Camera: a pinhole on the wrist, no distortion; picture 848 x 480 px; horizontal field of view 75.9 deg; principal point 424.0 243.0 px. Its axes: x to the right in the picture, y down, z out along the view. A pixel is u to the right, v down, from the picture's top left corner.
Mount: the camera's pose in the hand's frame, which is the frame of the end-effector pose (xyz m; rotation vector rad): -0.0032 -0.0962 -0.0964 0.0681 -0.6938 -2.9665
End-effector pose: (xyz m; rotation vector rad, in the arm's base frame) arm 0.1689 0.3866 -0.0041 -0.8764 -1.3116 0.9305
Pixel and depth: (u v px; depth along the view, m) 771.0 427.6 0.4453
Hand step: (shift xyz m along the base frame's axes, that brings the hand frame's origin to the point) -0.3678 -0.3019 -0.0336
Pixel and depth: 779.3 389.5 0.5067
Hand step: -0.4189 -0.3358 -0.0829
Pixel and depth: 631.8 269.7 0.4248
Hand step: -0.2982 -0.1527 -0.1054
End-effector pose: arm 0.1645 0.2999 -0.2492 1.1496 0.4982 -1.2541
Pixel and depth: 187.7 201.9 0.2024
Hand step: 0.0134 -0.1047 -0.0196
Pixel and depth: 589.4 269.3 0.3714
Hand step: -0.0724 -0.1499 0.2267
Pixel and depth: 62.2 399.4 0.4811
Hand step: 0.0014 -0.4949 -0.0728
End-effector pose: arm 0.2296 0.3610 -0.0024 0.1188 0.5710 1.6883
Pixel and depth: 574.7 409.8 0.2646
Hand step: 0.1396 -0.0241 0.1471
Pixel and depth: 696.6 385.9 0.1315
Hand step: 0.0973 -0.0532 0.0155
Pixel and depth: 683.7 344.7 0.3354
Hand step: 0.1448 -0.0993 0.2321
